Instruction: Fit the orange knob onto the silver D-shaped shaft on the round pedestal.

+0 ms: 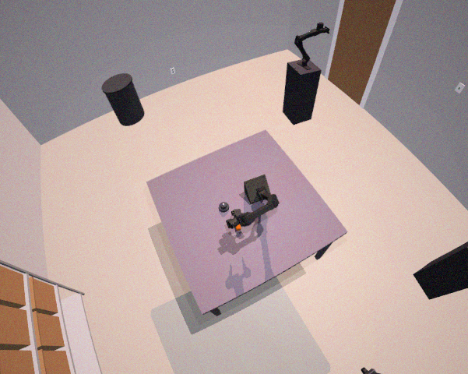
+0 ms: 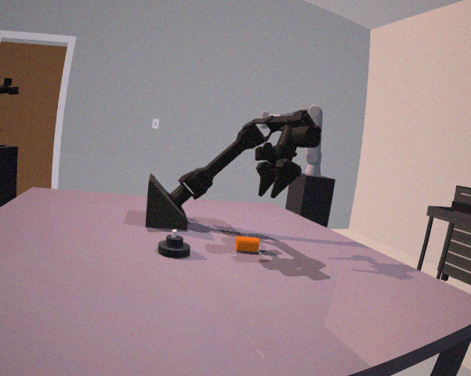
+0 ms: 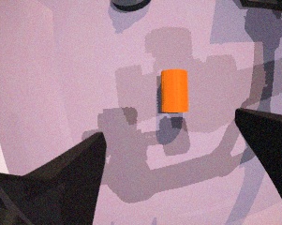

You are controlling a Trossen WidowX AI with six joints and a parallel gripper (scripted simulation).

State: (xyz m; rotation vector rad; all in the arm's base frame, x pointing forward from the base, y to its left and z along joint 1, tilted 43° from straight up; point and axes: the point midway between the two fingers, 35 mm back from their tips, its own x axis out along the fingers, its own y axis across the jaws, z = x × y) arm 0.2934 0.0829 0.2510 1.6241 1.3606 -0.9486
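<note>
My gripper tip is 140 mm above the orange knob, 20 mm to the left of it and 10 mm past it. The rest, counted from my gripper tip: round black pedestal 240 mm to the right, 130 mm below, 30 mm ahead.
</note>
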